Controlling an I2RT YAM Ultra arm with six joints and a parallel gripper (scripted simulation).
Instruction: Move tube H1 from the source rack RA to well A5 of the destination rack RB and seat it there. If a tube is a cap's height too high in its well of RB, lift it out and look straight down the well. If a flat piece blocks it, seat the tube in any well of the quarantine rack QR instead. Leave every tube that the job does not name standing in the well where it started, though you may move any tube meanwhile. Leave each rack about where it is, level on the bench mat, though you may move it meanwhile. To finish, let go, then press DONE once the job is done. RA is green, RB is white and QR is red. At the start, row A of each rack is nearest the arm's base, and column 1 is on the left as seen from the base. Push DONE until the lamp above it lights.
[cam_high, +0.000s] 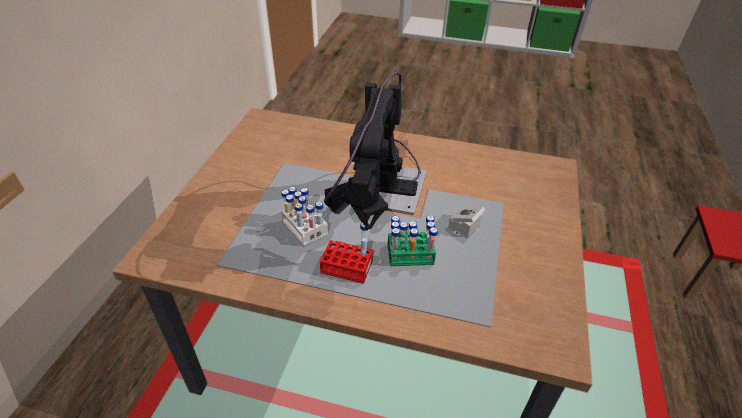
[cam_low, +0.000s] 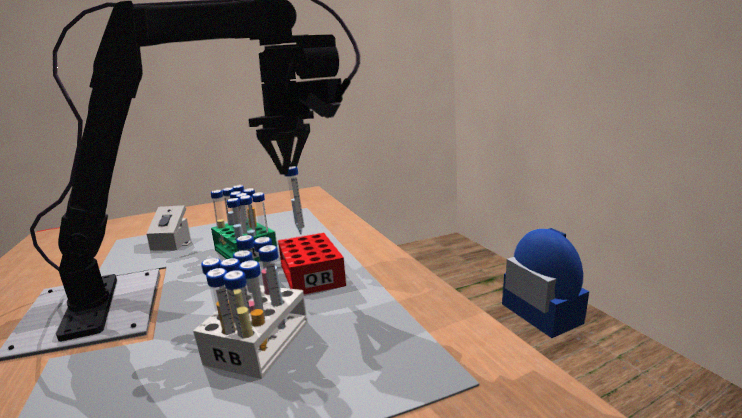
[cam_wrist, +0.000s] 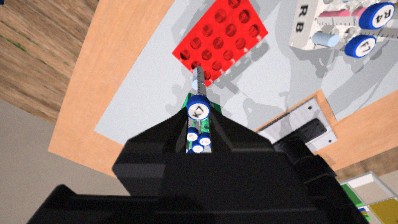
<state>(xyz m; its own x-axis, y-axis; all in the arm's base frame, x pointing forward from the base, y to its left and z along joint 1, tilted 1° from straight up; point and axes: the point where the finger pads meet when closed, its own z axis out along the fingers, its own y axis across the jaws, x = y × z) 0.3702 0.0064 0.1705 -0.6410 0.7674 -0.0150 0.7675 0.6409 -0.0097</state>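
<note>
The clear tube lies 1 cm ahead of my hand, 1 cm to the right of it and 6 cm below it. Also, from my hand: red rack QR 6 cm to the right, 15 cm below; grey done button box 24 cm behind, 26 cm to the left, 13 cm below; white rack RB 12 cm behind, 22 cm to the right, 15 cm below.
</note>
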